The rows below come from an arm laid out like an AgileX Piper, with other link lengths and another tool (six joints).
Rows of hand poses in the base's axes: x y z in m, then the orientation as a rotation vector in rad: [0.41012 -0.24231 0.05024 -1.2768 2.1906 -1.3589]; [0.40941 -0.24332 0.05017 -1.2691 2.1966 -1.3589]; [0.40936 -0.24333 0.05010 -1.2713 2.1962 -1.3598]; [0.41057 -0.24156 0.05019 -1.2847 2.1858 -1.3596]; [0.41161 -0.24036 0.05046 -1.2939 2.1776 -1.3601]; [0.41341 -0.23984 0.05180 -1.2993 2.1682 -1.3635]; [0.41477 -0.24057 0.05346 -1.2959 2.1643 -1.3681]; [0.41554 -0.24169 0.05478 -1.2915 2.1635 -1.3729]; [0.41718 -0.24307 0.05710 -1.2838 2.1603 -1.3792]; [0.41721 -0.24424 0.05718 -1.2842 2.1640 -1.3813]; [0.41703 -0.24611 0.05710 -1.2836 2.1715 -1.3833]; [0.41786 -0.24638 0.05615 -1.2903 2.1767 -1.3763]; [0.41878 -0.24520 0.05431 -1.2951 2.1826 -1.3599]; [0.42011 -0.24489 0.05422 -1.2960 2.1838 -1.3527]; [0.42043 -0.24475 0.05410 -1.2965 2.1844 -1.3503]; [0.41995 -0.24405 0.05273 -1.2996 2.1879 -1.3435]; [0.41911 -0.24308 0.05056 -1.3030 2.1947 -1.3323]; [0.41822 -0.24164 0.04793 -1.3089 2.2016 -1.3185]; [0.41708 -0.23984 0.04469 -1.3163 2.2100 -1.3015]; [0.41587 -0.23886 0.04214 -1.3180 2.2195 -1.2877]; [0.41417 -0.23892 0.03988 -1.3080 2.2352 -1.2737]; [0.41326 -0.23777 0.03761 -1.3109 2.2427 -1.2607]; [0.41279 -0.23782 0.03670 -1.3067 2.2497 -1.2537]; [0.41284 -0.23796 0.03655 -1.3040 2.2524 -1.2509]
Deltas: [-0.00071 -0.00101 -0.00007 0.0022 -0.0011 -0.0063]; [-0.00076 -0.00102 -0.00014 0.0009 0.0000 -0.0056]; [0.00045 0.00075 -0.00005 -0.0027 0.0020 0.0054]; [0.00149 0.00195 0.00022 -0.0057 0.0028 0.0134]; [0.00329 0.00247 0.00156 -0.0098 0.0006 0.0201]; [0.00465 0.00174 0.00322 -0.0122 -0.0039 0.0201]; [0.00542 0.00062 0.00454 -0.0145 -0.0070 0.0178]; [0.00706 -0.00076 0.00686 -0.0169 -0.0137 0.0154]; [0.00709 -0.00193 0.00694 -0.0185 -0.0111 0.0125]; [0.00691 -0.00380 0.00686 -0.0195 -0.0068 0.0070]; [0.00774 -0.00407 0.00591 -0.0163 0.0004 0.0080]; [0.00866 -0.00289 0.00407 -0.0058 0.0067 0.0107]; [0.00999 -0.00258 0.00398 -0.0009 0.0078 0.0124]; [0.01031 -0.00244 0.00386 0.0007 0.0084 0.0129]; [0.00983 -0.00174 0.00249 0.0047 0.0124 0.0137]; [0.00899 -0.00077 0.00032 0.0118 0.0186 0.0138]; [0.00810 0.00067 -0.00231 0.0200 0.0264 0.0153]; [0.00696 0.00247 -0.00555 0.0300 0.0361 0.0172]; [0.00575 0.00345 -0.00810 0.0393 0.0430 0.0157]; [0.00405 0.00339 -0.01036 0.0520 0.0463 0.0064]; [0.00314 0.00454 -0.01263 0.0603 0.0528 0.0062]; [0.00267 0.00449 -0.01354 0.0663 0.0546 0.0024]; [0.00272 0.00435 -0.01369 0.0690 0.0546 0.0005]
